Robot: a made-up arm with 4 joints.
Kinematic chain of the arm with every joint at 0, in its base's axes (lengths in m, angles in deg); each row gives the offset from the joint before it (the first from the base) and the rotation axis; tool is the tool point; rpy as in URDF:
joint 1: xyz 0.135 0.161 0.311 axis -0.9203 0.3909 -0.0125
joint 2: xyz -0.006 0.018 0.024 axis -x
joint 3: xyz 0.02 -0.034 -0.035 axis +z
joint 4: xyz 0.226 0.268 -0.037 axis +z
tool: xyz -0.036 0.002 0.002 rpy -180 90 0
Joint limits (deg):
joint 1: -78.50..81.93
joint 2: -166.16..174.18
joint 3: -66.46..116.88
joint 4: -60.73..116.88
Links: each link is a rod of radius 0.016 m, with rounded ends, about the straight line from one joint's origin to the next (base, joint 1, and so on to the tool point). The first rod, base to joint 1, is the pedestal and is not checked.
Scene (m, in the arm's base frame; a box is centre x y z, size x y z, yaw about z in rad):
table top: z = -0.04
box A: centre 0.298 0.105 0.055 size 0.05 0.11 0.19 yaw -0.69
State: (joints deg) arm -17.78 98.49 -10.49 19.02
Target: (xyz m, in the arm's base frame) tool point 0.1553 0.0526 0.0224
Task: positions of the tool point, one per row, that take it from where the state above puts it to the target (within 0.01 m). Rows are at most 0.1 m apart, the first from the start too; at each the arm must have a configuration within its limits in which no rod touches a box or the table.
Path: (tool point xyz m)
1: 0.3811 0.0926 0.1515
2: 0.3577 0.0541 0.1364
3: 0.3326 0.0115 0.1338
4: 0.3072 -0.0319 0.1449
5: 0.2501 -0.0335 0.1074
6: 0.1903 -0.0213 0.0744
7: 0.1730 0.0140 0.0457
8: 0.1553 0.0526 0.0224

